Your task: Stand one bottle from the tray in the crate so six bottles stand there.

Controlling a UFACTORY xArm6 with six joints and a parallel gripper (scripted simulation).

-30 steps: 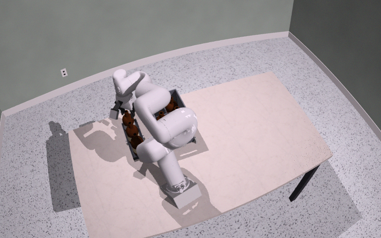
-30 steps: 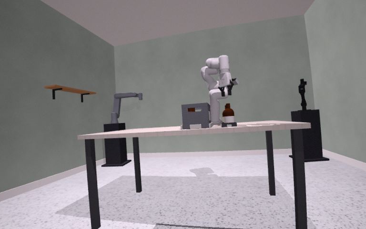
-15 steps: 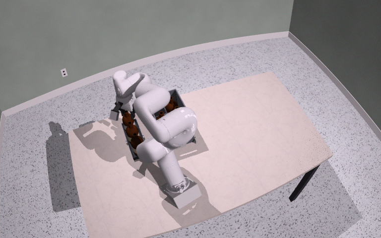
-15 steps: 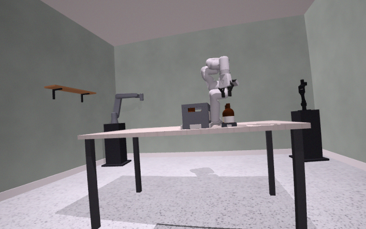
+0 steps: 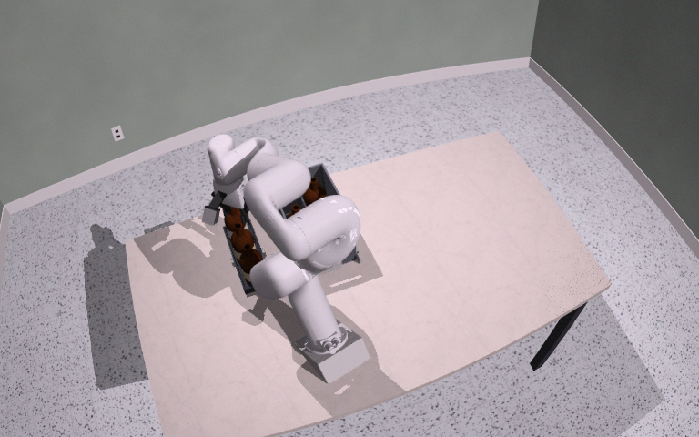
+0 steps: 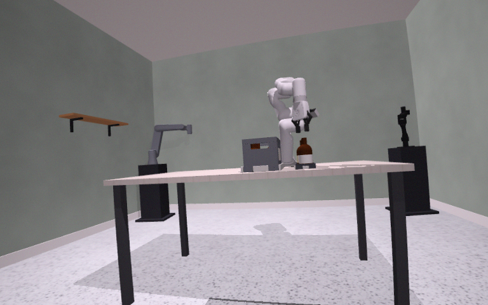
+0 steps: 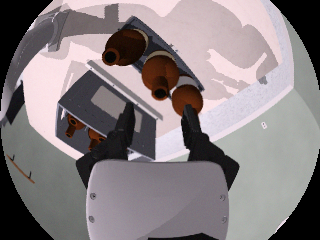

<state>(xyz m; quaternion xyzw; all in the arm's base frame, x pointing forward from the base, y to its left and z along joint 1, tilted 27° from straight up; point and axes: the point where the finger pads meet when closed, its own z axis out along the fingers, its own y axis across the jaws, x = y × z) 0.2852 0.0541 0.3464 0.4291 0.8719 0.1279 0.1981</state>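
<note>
Right now the tray is 20 cm below my hand. Round my hand: grey crate: 23 cm to the right, 13 cm below, 3 cm behind.
</note>
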